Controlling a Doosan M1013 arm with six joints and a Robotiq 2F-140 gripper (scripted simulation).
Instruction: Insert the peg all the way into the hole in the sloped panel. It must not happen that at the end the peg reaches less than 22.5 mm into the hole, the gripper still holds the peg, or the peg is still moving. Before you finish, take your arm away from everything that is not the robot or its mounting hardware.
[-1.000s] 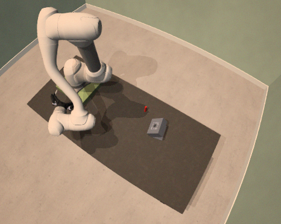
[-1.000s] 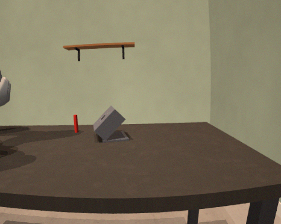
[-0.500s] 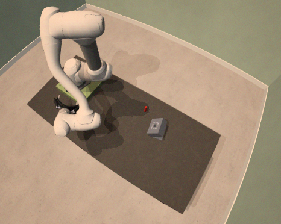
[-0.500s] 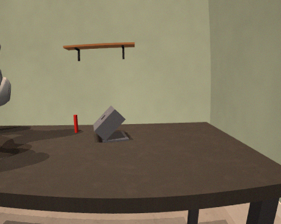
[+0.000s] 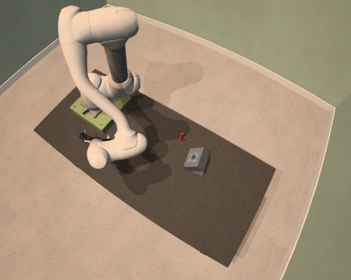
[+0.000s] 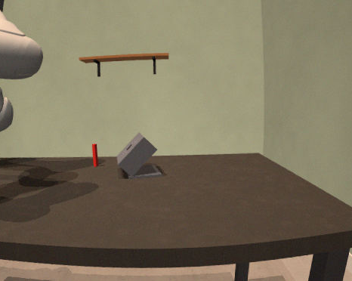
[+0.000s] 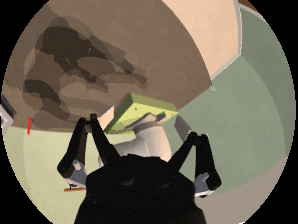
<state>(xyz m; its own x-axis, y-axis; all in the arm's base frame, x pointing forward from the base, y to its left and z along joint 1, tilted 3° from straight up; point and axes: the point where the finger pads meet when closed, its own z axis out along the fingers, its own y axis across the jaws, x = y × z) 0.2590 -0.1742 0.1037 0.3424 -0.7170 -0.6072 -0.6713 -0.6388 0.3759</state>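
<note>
The red peg is 40 cm to the left of my hand, 35 cm ahead of it and 11 cm below it.
</note>
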